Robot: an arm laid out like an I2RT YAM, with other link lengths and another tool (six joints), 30 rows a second.
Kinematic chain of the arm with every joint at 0, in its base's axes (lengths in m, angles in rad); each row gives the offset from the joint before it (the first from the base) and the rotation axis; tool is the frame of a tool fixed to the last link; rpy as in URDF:
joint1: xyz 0 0 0.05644 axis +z
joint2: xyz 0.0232 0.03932 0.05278 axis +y
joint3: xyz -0.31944 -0.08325 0 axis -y
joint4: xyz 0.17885 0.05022 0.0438 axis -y
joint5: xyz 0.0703 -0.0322 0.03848 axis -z
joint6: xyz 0.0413 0 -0.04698 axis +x
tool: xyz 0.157 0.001 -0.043 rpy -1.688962 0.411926 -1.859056
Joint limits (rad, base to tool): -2.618..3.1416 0..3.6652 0..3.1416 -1.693..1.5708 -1.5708..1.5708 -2.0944..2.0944
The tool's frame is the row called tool.
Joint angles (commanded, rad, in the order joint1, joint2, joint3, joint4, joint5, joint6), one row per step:
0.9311, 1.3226, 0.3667, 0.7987, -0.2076, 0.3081
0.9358, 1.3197, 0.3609, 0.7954, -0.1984, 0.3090
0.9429, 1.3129, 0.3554, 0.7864, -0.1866, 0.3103
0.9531, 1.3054, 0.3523, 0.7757, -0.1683, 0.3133
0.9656, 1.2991, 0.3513, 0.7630, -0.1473, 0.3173
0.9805, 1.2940, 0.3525, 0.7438, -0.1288, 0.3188
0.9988, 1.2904, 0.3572, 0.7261, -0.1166, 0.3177
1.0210, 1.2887, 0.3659, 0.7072, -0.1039, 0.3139
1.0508, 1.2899, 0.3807, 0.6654, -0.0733, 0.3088
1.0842, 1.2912, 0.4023, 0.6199, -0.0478, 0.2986
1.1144, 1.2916, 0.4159, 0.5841, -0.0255, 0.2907
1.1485, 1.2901, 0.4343, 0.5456, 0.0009, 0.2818
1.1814, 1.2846, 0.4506, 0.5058, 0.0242, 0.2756
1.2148, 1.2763, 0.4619, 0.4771, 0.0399, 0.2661
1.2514, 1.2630, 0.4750, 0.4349, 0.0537, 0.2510
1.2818, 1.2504, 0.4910, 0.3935, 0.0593, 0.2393
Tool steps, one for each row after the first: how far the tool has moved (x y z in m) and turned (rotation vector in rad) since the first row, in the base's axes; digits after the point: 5 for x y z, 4 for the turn. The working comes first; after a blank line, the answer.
Tool pose at each row, in the base's axes (x y z in m, rotation vector in rad; the steps are taken from these numbers as rounded here):
0.17652, 0.28524, 0.20855, -1.4872, 1.1892, 0.0616
0.17578, 0.28397, 0.20630, -1.4897, 1.1962, 0.0578
0.17434, 0.28225, 0.20392, -1.4933, 1.2043, 0.0536
0.17336, 0.28081, 0.20223, -1.4937, 1.2146, 0.0475
0.17242, 0.27984, 0.20047, -1.4945, 1.2261, 0.0411
0.17043, 0.27929, 0.19756, -1.5035, 1.2355, 0.0357
0.16700, 0.28054, 0.19595, -1.5163, 1.2341, 0.0358
0.16311, 0.28302, 0.19500, -1.5315, 1.2271, 0.0357
0.15991, 0.28451, 0.18977, -1.5587, 1.2348, 0.0211
0.15532, 0.28751, 0.18632, -1.5907, 1.2293, 0.0084
0.15048, 0.28931, 0.18256, -1.6197, 1.2235, -0.0024
0.14551, 0.29170, 0.18067, -1.6459, 1.2130, -0.0152
0.13975, 0.29302, 0.17902, -1.6716, 1.2024, -0.0247
0.13257, 0.29468, 0.17897, -1.6946, 1.1792, -0.0278
0.12373, 0.29476, 0.17792, -1.7280, 1.1490, -0.0334
0.11538, 0.29502, 0.17809, -1.7576, 1.1201, -0.0323

-0.00074, -0.00127, -0.00225, -0.0055, 0.0033, -0.0045
-0.00218, -0.00299, -0.00463, -0.0123, 0.0074, -0.0093
-0.00316, -0.00443, -0.00632, -0.0180, 0.0113, -0.0176
-0.00410, -0.00540, -0.00808, -0.0245, 0.0159, -0.0265
-0.00609, -0.00595, -0.01099, -0.0366, 0.0215, -0.0301
-0.00952, -0.00470, -0.01260, -0.0464, 0.0234, -0.0235
-0.01341, -0.00222, -0.01355, -0.0566, 0.0220, -0.0131
-0.01661, -0.00073, -0.01878, -0.0866, 0.0256, -0.0122
-0.02120, 0.00227, -0.02223, -0.1162, 0.0225, -0.0014
-0.02604, 0.00407, -0.02599, -0.1425, 0.0197, 0.0092
-0.03101, 0.00646, -0.02788, -0.1662, 0.0121, 0.0199
-0.03677, 0.00778, -0.02953, -0.1882, 0.0063, 0.0321
-0.04395, 0.00944, -0.02958, -0.2023, -0.0052, 0.0527
-0.05279, 0.00952, -0.03063, -0.2244, -0.0198, 0.0802
-0.06114, 0.00978, -0.03046, -0.2412, -0.0307, 0.1086

